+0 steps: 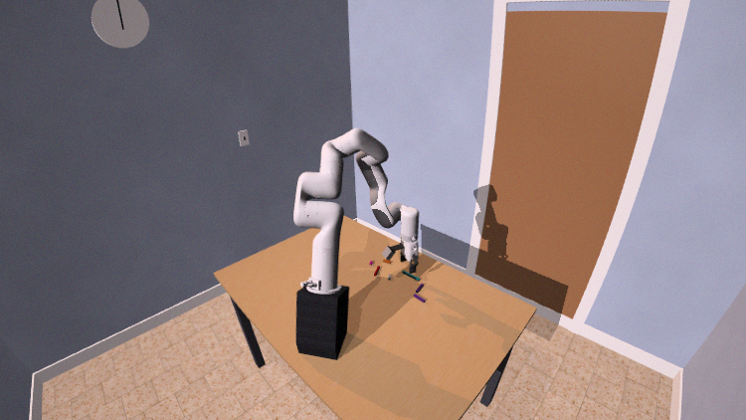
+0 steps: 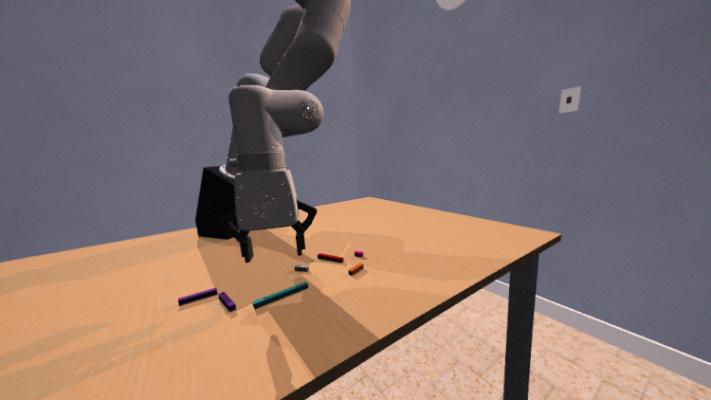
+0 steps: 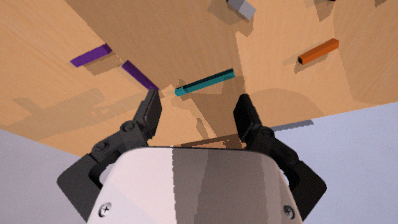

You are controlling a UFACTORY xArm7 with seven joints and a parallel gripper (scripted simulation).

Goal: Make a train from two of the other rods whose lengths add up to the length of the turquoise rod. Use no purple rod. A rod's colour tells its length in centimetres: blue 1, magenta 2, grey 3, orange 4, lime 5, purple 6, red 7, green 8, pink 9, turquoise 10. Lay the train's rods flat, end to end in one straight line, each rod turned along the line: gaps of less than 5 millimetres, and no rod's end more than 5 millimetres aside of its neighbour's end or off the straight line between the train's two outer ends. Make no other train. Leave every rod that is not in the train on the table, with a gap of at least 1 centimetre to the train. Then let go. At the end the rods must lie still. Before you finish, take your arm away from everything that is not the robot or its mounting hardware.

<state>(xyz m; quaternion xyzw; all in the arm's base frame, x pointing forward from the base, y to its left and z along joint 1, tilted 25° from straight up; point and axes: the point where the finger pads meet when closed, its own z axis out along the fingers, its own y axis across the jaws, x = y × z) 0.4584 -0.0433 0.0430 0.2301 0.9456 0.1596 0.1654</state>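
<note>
My gripper is now 8 cm above the grey rod, 7 cm to the right of it and 5 cm past it. Round my hand: orange rod (16 cm to the left, 8 cm below, 3 cm ahead); turquoise rod (8 cm below, 2 cm ahead); red rod (14 cm to the left, 8 cm below, 6 cm behind).
</note>
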